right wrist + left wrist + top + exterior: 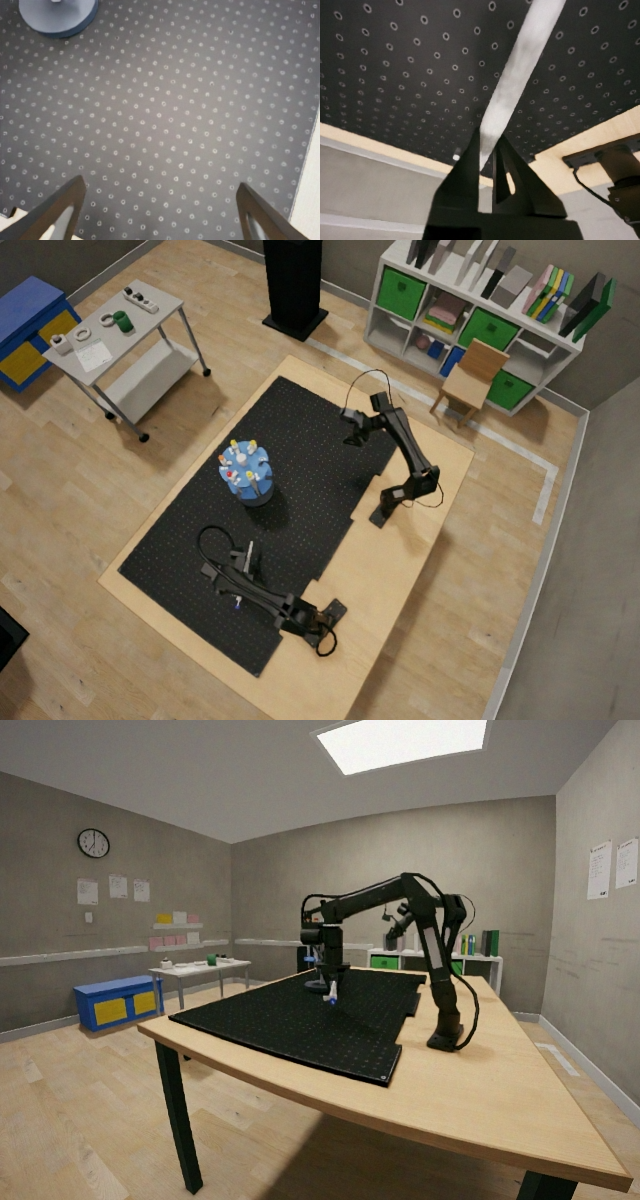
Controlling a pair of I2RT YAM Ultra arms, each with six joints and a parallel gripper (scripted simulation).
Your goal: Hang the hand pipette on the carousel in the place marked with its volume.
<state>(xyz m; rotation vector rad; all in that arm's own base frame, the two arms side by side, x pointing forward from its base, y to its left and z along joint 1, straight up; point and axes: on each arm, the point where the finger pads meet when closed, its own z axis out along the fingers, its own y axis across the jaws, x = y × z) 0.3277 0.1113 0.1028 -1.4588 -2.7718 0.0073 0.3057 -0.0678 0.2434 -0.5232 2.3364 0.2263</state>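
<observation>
Now: left hand 2 cm to the left of the white hand pipette and 2 cm short of it.
</observation>
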